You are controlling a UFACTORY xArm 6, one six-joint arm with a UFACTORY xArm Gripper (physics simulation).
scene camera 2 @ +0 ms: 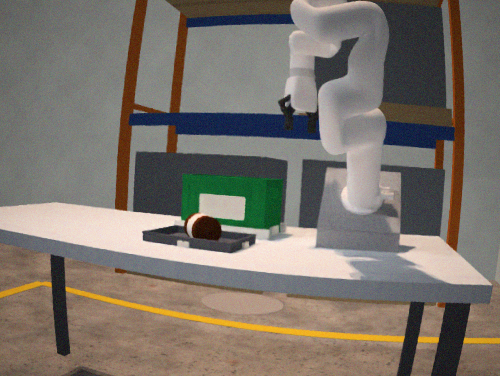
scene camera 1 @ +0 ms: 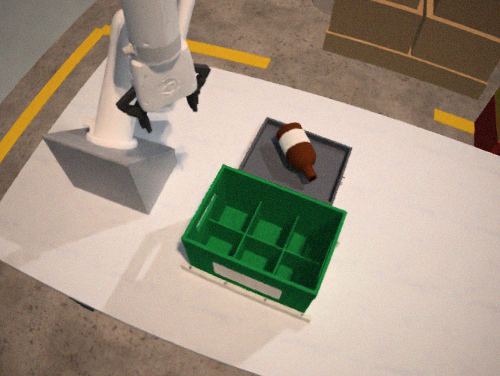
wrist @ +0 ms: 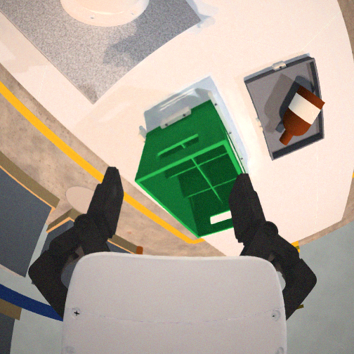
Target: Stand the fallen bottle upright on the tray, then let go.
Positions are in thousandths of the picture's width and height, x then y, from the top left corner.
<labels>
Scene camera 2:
my gripper: 601, 350
brown bottle: 395, 600
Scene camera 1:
my gripper: 341, 312
brown bottle: 603, 416
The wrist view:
my gripper: 501, 518
brown bottle: 860, 301
</labels>
